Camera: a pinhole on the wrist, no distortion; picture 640 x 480 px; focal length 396.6 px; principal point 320.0 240.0 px. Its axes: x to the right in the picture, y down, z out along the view. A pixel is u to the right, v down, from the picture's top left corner.
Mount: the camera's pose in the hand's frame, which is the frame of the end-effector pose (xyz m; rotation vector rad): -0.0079 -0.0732 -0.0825 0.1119 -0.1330 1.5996
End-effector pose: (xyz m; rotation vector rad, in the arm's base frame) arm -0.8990 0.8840 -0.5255 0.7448 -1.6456 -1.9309
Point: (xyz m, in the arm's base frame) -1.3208 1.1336 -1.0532
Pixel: 19.7 106.9
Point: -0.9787 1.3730 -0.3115
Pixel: 564.5 463.1
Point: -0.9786 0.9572 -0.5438
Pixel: 476.4 190.4
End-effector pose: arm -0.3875 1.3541 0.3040 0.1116 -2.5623 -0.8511
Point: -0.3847 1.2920 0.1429
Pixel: 218.8 337.5
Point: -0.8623 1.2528 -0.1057
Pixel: 175.4 25.1
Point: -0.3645 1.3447 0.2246
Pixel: 454.4 366.5
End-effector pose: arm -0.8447 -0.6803 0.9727 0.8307 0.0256 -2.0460
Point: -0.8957 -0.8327 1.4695
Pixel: 601.2 339.5
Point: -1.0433 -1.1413 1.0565
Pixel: outside the picture
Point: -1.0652 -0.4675 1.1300
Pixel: 141.3 461.6
